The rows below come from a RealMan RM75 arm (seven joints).
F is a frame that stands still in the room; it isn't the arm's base.
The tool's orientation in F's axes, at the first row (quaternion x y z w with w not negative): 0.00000, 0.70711, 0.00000, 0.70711
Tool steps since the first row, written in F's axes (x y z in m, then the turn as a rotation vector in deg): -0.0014, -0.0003, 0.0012, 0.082, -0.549, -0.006; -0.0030, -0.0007, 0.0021, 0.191, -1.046, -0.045; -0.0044, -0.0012, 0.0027, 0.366, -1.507, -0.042; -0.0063, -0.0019, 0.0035, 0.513, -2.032, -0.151; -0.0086, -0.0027, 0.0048, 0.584, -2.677, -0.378; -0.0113, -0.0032, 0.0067, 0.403, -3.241, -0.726; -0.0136, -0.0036, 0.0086, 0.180, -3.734, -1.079; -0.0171, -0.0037, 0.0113, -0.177, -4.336, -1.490; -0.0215, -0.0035, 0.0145, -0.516, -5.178, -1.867; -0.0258, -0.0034, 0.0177, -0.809, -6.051, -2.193; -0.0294, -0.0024, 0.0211, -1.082, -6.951, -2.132; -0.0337, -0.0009, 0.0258, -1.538, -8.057, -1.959; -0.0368, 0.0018, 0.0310, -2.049, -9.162, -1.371
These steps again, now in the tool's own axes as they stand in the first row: -0.0012, -0.0003, -0.0014, 0.006, -0.549, 0.082; -0.0021, -0.0007, -0.0030, 0.045, -1.046, 0.191; -0.0027, -0.0012, -0.0044, 0.042, -1.507, 0.366; -0.0035, -0.0019, -0.0063, 0.151, -2.032, 0.513; -0.0048, -0.0027, -0.0086, 0.378, -2.677, 0.584; -0.0067, -0.0032, -0.0113, 0.726, -3.241, 0.403; -0.0086, -0.0036, -0.0136, 1.079, -3.734, 0.180; -0.0113, -0.0037, -0.0171, 1.490, -4.336, -0.177; -0.0145, -0.0035, -0.0215, 1.867, -5.178, -0.516; -0.0177, -0.0034, -0.0258, 2.193, -6.051, -0.809; -0.0211, -0.0024, -0.0294, 2.132, -6.951, -1.082; -0.0258, -0.0009, -0.0337, 1.959, -8.057, -1.538; -0.0310, 0.0018, -0.0368, 1.371, -9.162, -2.049
